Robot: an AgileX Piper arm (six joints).
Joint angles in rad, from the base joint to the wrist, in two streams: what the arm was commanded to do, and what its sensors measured. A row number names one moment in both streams.
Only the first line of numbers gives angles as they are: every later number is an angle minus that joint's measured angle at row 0.
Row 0, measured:
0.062, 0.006, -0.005, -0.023, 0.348, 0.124
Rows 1 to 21, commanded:
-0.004, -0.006, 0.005, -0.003, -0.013, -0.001
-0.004, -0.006, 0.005, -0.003, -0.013, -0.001
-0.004, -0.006, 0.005, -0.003, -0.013, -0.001
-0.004, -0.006, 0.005, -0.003, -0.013, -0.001
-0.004, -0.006, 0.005, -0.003, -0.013, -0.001
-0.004, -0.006, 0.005, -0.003, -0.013, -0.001
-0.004, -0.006, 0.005, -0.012, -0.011, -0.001
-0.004, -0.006, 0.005, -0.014, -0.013, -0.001
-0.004, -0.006, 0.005, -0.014, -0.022, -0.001
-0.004, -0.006, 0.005, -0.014, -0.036, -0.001
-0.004, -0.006, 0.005, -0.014, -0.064, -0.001
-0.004, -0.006, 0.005, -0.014, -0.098, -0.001
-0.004, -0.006, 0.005, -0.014, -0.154, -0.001
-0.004, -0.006, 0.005, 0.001, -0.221, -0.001
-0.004, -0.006, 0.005, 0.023, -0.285, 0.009
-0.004, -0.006, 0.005, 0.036, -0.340, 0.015
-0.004, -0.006, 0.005, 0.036, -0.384, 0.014
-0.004, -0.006, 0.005, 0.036, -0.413, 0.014
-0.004, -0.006, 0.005, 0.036, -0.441, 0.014
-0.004, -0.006, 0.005, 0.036, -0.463, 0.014
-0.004, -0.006, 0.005, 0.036, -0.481, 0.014
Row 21, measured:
0.000, 0.000, 0.000, 0.029, -0.363, 0.010
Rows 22 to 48, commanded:
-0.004, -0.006, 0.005, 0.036, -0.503, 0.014
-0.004, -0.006, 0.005, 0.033, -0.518, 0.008
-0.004, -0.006, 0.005, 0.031, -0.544, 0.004
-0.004, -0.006, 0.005, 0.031, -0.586, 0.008
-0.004, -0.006, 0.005, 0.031, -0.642, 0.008
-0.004, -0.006, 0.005, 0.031, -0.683, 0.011
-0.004, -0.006, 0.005, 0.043, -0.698, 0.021
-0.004, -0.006, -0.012, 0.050, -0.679, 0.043
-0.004, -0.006, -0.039, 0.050, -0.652, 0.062
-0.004, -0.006, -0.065, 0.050, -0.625, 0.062
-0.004, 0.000, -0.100, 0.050, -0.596, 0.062
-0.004, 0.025, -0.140, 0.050, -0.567, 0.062
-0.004, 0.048, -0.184, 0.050, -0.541, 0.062
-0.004, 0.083, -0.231, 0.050, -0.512, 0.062
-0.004, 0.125, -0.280, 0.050, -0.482, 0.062
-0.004, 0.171, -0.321, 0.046, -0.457, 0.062
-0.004, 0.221, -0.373, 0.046, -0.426, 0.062
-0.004, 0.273, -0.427, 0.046, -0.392, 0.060
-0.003, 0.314, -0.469, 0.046, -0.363, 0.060
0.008, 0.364, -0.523, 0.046, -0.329, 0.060
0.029, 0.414, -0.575, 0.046, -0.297, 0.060
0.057, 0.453, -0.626, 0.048, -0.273, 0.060
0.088, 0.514, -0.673, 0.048, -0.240, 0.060
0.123, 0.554, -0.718, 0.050, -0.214, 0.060
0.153, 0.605, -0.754, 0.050, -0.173, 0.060
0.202, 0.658, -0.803, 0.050, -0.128, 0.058
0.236, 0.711, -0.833, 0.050, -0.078, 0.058
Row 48, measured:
0.120, 0.534, -0.705, 0.051, -0.242, 0.057
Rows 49 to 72, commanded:
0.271, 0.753, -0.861, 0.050, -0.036, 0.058
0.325, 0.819, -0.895, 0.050, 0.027, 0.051
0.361, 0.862, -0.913, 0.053, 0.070, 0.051
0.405, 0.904, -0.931, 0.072, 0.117, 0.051
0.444, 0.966, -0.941, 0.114, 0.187, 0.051
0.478, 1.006, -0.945, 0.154, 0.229, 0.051
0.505, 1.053, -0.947, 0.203, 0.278, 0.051
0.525, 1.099, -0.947, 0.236, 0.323, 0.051
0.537, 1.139, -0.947, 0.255, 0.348, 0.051
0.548, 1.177, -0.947, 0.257, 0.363, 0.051
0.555, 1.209, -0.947, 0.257, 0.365, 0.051
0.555, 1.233, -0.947, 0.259, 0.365, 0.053
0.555, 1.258, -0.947, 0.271, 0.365, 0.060
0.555, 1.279, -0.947, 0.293, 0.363, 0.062
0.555, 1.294, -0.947, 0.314, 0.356, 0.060
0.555, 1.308, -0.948, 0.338, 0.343, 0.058
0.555, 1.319, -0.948, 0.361, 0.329, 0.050
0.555, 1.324, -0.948, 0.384, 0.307, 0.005
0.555, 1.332, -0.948, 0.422, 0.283, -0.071
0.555, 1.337, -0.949, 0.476, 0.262, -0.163
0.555, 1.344, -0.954, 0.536, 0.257, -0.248
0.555, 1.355, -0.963, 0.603, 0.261, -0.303
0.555, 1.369, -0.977, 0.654, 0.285, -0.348
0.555, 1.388, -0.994, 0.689, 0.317, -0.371
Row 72, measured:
0.554, 1.346, -0.947, 0.509, 0.292, -0.173
